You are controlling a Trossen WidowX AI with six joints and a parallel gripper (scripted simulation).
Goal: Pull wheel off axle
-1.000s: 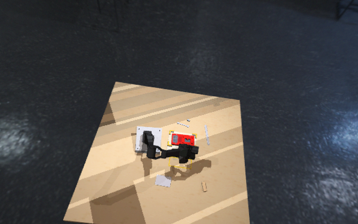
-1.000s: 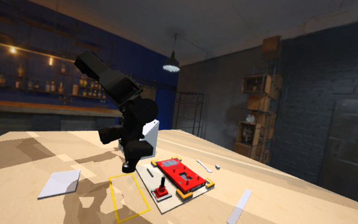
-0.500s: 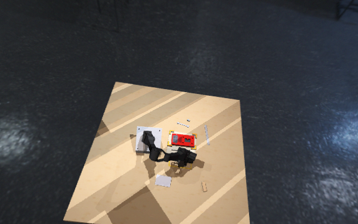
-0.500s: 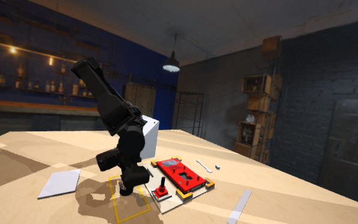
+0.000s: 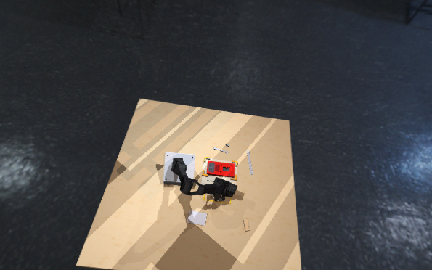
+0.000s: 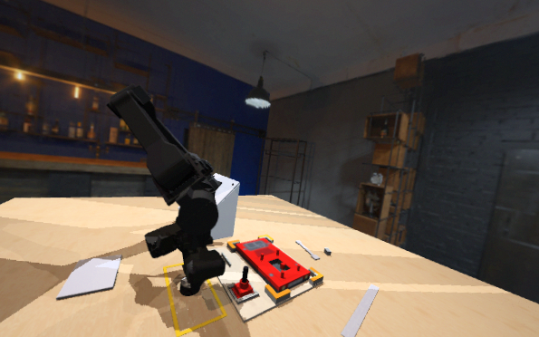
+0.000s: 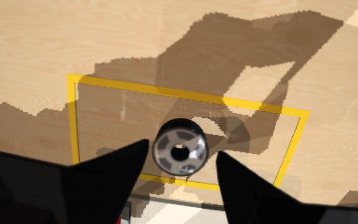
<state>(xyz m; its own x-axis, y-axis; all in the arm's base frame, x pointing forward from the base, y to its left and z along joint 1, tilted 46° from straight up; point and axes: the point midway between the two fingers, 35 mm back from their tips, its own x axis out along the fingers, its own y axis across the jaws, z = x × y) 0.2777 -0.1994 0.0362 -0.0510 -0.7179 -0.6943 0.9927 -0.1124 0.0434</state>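
My gripper tip is right at the wheel.
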